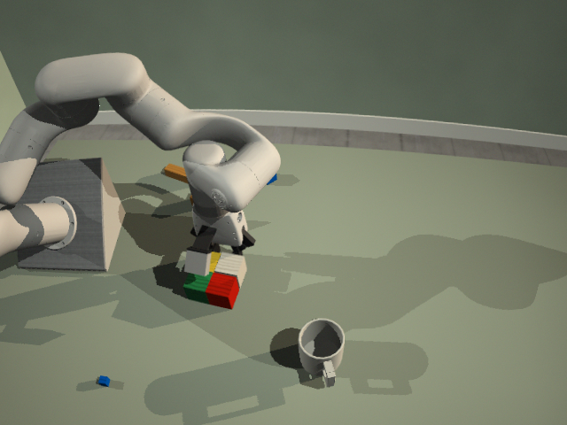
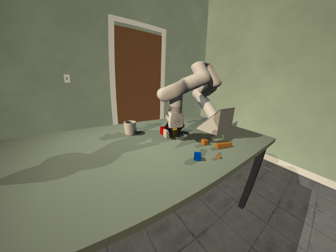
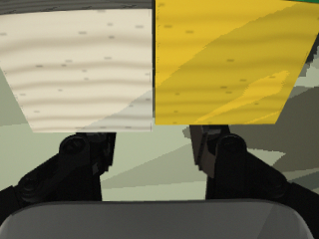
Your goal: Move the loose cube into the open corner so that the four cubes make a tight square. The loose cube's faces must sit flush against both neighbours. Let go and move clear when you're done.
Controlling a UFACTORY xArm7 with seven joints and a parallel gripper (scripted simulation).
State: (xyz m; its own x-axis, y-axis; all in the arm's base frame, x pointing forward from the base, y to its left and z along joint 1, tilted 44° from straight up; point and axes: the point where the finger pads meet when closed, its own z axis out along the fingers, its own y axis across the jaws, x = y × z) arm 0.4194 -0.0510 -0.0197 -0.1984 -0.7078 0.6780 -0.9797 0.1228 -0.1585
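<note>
My hand is 5 cm to the left of the beige cube and 2 cm short of it. Round my hand: long orange block (26 cm to the left, 16 cm behind, 1 cm below); red cube (10 cm to the right, 1 cm ahead); yellow cube (4 cm to the right, 3 cm behind).
</note>
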